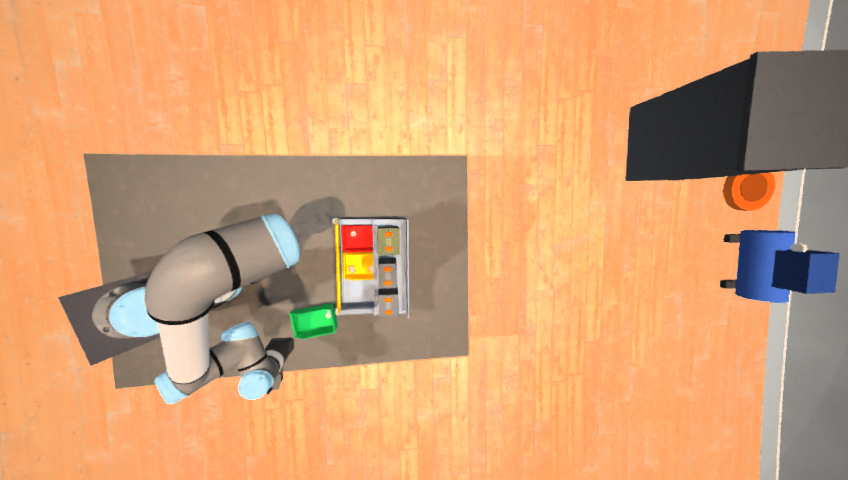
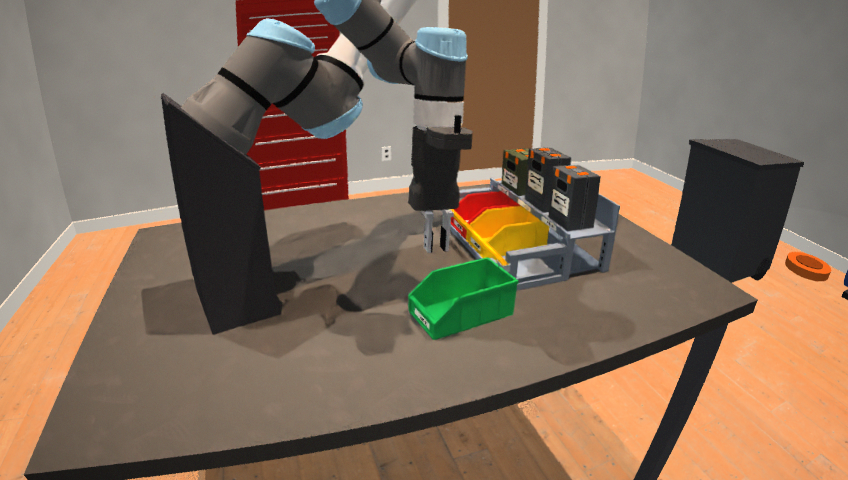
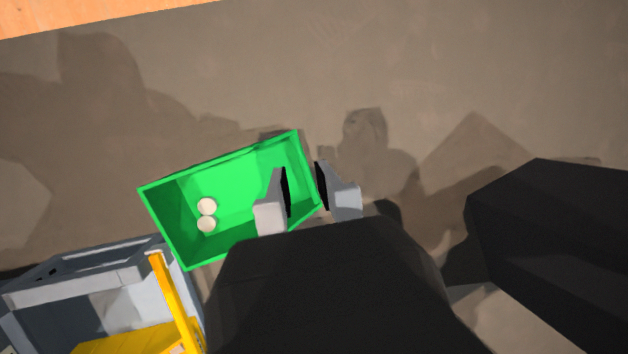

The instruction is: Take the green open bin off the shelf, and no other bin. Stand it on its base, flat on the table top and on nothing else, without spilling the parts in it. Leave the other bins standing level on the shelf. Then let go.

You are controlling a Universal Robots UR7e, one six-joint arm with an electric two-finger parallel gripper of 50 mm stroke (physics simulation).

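Where they show: gripper, between the fingertips: [image 2: 436,249] [image 3: 302,179]; arm's base, origin of its link: [image 2: 213,130].
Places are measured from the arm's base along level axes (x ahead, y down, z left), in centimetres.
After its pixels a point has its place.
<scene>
The green open bin [image 1: 313,322] {x 44.2, y 34.3, z -8.0 cm} [image 2: 476,300] {x 46.2, y 28.8, z -10.9 cm} [image 3: 235,175] {x 46.1, y 34.3, z -7.6 cm} stands upright on its base on the table top [image 2: 297,386] {x 16.8, y 34.6, z -26.0 cm}, off the shelf. Its inner end is close to the corner of the grey shelf [image 1: 407,267] {x 74.9, y 18.5, z 26.6 cm} [image 2: 535,253] {x 60.0, y 26.6, z 2.0 cm} [image 3: 70,289] {x 60.9, y 26.1, z 3.3 cm}; I cannot tell whether they touch. Two pale round parts [image 3: 206,215] {x 49.6, y 33.4, z -2.2 cm} lie inside it. The red bin [image 1: 357,240] {x 53.6, y 33.8, z 30.2 cm} [image 2: 484,205] {x 55.8, y 30.0, z 37.0 cm} and the yellow bin [image 1: 358,259] {x 55.9, y 33.8, z 22.5 cm} [image 2: 517,234] {x 59.9, y 29.1, z 16.4 cm} [image 3: 135,342] {x 58.9, y 31.6, z 16.2 cm} stand on the shelf and look level. My gripper [image 2: 436,246] {x 39.0, y 18.6, z -11.2 cm} [image 3: 302,179] {x 39.0, y 18.6, z -11.2 cm} is partly open and empty, raised above the bin's low front end, clear of it.
An olive case [image 1: 389,245] {x 66.1, y 14.8, z 33.5 cm} [image 2: 515,172] {x 62.2, y 19.0, z 31.5 cm} and two dark cases [image 1: 387,273] {x 67.7, y 11.3, z 24.1 cm} [image 2: 574,199] {x 69.2, y 17.2, z 7.6 cm} stand on the shelf's rear level. A yellow bar [image 1: 338,267] {x 49.2, y 28.2, z 18.5 cm} [image 3: 172,300] {x 52.1, y 28.1, z 6.5 cm} runs along the shelf front. The dark robot mount [image 1: 83,327] {x -5.8, y -6.5, z -3.6 cm} [image 2: 220,237] {x 2.8, y 16.2, z -10.3 cm} stands at the table's other end.
</scene>
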